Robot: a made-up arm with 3 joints. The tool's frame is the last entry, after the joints. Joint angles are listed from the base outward. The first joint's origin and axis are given. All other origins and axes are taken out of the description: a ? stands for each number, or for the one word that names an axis. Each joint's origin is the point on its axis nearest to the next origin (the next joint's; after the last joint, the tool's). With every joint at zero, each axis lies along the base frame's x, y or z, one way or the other. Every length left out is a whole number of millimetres.
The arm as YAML. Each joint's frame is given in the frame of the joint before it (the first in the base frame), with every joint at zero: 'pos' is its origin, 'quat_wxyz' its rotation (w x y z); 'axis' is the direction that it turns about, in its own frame. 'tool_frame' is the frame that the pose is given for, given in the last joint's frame.
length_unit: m
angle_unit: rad
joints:
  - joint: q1
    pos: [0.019, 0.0, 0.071]
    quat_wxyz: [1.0, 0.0, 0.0, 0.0]
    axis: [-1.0, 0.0, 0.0]
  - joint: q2
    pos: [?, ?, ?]
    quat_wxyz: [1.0, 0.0, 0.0, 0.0]
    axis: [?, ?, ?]
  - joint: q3
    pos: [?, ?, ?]
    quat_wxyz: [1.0, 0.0, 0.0, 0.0]
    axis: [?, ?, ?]
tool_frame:
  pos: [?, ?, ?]
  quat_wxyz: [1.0, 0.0, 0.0, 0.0]
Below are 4 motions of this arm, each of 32 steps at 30 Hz.
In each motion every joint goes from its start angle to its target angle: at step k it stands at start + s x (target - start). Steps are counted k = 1, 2, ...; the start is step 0. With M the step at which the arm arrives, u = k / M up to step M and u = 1 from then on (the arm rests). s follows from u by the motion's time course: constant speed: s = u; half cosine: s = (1 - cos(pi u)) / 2; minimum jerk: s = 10 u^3 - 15 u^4 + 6 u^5.
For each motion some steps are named. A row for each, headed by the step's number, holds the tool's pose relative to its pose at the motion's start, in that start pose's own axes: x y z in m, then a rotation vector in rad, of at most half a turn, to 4 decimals.
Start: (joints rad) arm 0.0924 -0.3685 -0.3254
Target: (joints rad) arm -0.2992 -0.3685 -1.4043
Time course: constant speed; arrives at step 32
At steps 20, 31, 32:
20: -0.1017 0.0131 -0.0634 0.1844 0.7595 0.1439
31: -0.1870 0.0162 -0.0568 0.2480 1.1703 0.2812
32: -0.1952 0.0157 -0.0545 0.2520 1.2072 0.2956

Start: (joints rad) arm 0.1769 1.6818 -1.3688
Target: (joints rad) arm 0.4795 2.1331 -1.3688
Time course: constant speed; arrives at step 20
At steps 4, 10, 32:
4: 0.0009 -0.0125 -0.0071 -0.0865 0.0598 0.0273
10: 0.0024 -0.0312 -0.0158 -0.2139 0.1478 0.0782
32: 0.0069 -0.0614 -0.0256 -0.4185 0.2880 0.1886

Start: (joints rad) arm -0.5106 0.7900 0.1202
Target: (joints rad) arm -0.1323 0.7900 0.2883
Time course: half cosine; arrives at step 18
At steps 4, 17, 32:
4: 0.0023 0.0027 -0.0075 -0.0309 0.0118 0.0040
17: 0.0131 0.0191 -0.0684 -0.2581 0.1008 0.0533
32: 0.0131 0.0192 -0.0690 -0.2601 0.1016 0.0539

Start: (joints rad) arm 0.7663 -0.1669 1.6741
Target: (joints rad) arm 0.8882 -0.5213 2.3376
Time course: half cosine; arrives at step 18
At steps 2, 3, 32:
2: 0.0002 0.0023 0.0042 -0.0102 -0.0206 0.0048
3: 0.0004 0.0052 0.0094 -0.0225 -0.0459 0.0109
32: -0.0525 0.1147 0.1271 -0.2780 -0.6970 0.2591

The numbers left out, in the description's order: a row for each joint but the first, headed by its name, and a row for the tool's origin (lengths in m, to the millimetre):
q2: xyz 0.0 0.186 0.116, axis 0.0 0.0 1.0
q3: xyz -0.133 0.017 0.0, axis 0.0 -1.0 0.0
tool: xyz 0.205 0.0 -0.054

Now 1 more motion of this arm.
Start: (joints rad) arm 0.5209 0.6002 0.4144
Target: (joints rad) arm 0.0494 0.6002 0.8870
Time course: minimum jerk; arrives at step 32
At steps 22, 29, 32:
22: -0.0197 -0.0841 0.1679 0.2654 -0.6026 -0.1847
29: -0.0362 -0.1092 0.1966 0.3138 -0.7277 -0.2381
32: -0.0370 -0.1102 0.1977 0.3158 -0.7328 -0.2404

